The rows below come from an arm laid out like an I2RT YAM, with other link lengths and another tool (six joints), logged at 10 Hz.
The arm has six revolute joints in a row. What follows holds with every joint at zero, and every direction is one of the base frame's. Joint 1 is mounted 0.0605 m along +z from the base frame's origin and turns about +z. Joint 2 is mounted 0.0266 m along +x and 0.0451 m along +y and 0.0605 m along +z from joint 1 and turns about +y. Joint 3 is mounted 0.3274 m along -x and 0.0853 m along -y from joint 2 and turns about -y. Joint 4 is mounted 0.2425 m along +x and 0.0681 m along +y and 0.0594 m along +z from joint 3 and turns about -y. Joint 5 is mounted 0.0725 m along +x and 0.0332 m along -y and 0.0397 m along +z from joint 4 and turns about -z. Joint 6 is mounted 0.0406 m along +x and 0.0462 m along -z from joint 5 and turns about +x. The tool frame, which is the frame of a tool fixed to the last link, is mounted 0.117 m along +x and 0.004 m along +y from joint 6; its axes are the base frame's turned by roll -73.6, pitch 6.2 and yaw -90 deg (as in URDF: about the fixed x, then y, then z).
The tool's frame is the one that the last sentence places.
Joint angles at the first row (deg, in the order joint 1, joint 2, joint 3, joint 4, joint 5, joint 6):
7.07 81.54 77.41 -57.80 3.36 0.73
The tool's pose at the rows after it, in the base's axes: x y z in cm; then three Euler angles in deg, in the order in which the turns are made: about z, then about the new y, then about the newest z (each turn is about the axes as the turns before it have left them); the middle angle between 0 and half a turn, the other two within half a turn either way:
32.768 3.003 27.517 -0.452 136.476 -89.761
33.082 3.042 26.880 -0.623 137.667 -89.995
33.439 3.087 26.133 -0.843 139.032 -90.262
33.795 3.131 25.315 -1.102 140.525 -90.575
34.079 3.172 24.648 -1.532 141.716 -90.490
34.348 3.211 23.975 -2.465 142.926 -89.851
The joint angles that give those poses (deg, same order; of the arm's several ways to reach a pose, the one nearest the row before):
7.07 82.46 77.36 -57.98 3.35 0.73
7.07 83.66 77.36 -57.98 3.35 0.73
7.07 85.06 77.36 -57.95 3.36 0.76
7.07 86.56 77.36 -57.95 3.36 0.78
7.07 87.79 77.36 -57.93 3.33 1.32
7.07 89.01 77.36 -57.93 3.31 2.87

